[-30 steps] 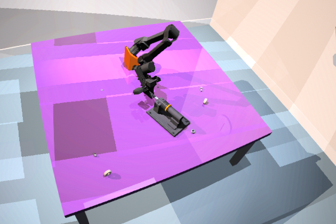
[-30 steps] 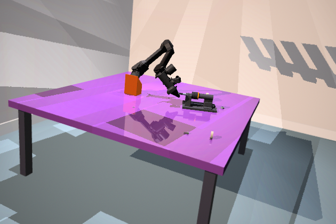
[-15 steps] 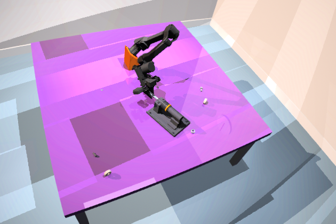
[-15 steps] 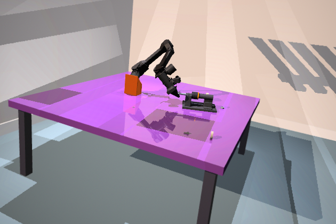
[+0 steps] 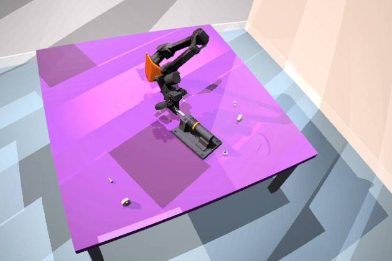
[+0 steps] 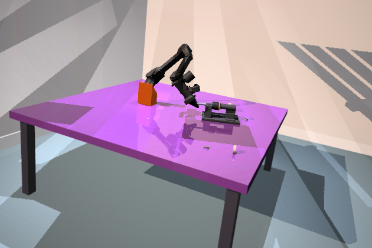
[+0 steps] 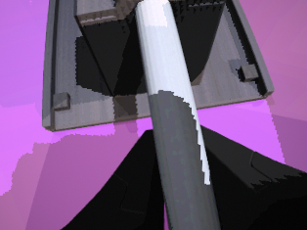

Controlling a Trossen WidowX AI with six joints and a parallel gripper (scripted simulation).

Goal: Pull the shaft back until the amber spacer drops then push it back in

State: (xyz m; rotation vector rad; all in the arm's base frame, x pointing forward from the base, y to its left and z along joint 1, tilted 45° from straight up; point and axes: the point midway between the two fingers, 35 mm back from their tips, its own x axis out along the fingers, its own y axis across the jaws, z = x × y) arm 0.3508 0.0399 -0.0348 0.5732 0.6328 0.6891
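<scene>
Now: gripper tip 5 cm short of the silver shaft, 2 cm to the right of it and 2 cm below it. Round my gripper tip: screw (24 cm ahead, 41 cm to the right, 5 cm below); black fixture (14 cm ahead, 6 cm to the left, 1 cm below); amber spacer (12 cm ahead, 5 cm to the left, 2 cm above).
</scene>
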